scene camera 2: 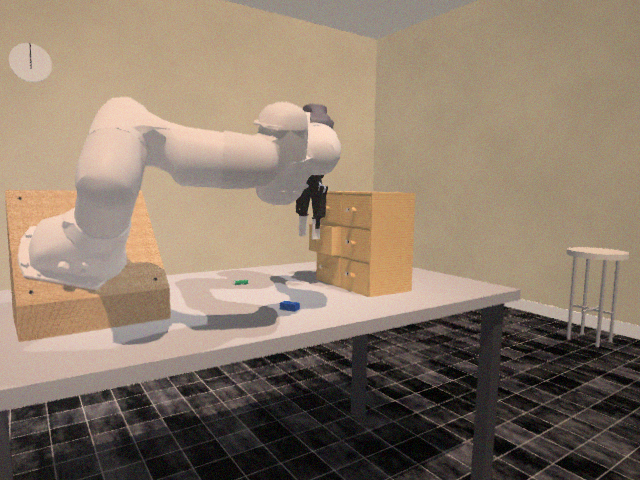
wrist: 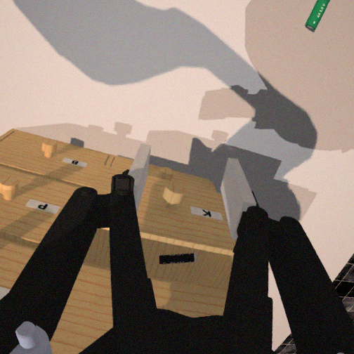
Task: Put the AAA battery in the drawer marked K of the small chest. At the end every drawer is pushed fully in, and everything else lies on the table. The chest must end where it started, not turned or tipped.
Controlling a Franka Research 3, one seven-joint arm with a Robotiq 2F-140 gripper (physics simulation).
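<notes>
The small wooden chest (scene camera 2: pixel 391 242) stands upright at the table's right end. Its drawer marked K (scene camera 2: pixel 325 241) (wrist: pixel 197 197) is pulled out. A short black rod-like thing (wrist: pixel 177 258) lies inside; I cannot read what it is. A green battery (scene camera 2: pixel 241 282) (wrist: pixel 317 15) lies on the table in front of the chest, partly cut off in the wrist view; its small print is hard to read. My gripper (scene camera 2: pixel 309 236) (wrist: pixel 186 166) is partly open and empty, pointing down by the front of drawer K. In the wrist view the drawer's knob (wrist: pixel 173 195) shows between the fingers.
Drawers marked P (wrist: pixel 17 212) and B (wrist: pixel 97 152) show beside K, with knobs standing out. A blue block (scene camera 2: pixel 289 305) lies on the table (scene camera 2: pixel 449 295) nearer the front edge. The arm's wooden mount (scene camera 2: pixel 93 315) stands at the left. A stool (scene camera 2: pixel 597 253) stands off to the right.
</notes>
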